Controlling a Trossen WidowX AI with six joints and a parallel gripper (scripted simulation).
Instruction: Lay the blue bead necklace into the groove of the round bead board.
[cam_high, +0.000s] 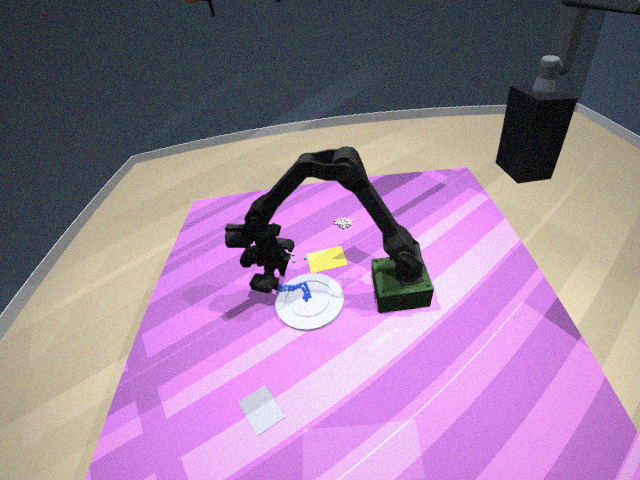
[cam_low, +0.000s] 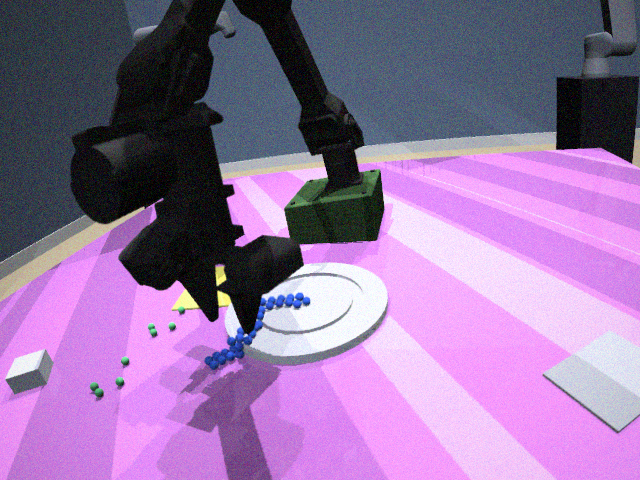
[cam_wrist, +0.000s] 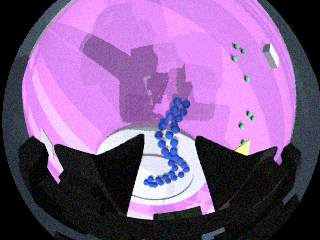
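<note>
The round white bead board is 8 cm behind my gripper tip, 6 cm to the left of it and 3 cm below it. Round my gripper tip: yellow sheet: 15 cm behind, 10 cm to the right, 4 cm below; grey tile: 36 cm to the left, 6 cm ahead, 4 cm below; cube: 27 cm to the right, 7 cm ahead, 3 cm below.
</note>
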